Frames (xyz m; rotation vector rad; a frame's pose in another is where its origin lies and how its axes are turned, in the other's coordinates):
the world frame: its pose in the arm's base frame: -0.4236 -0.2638 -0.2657 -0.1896 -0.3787 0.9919
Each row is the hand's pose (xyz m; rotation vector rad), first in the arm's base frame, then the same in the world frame.
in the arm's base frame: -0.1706 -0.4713 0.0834 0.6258 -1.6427 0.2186
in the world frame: 0.0270 -0.4219 0.2240 -0.0671 -1.4294 -0.7393
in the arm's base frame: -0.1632 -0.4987 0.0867 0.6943 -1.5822 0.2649
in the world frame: 0.0083 -0.4435 0.2246 0.0277 -1.4111 -0.7140
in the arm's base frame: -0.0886 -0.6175 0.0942 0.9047 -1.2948 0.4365
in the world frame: -0.0537 -0.5678 0.2038 0.3726 -1.2706 -0.6135
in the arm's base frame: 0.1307 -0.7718 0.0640 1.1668 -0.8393 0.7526
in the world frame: -0.0833 -0.8116 0.0919 0.8526 -1.0288 -0.3567
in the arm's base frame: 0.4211 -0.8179 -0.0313 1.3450 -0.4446 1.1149
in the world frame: -0.0016 -1.0313 -0.1095 1.2140 -0.8196 0.0003
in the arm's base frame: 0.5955 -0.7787 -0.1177 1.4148 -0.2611 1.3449
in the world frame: 0.0974 -1.1178 -0.2584 1.3627 -0.7304 0.2422
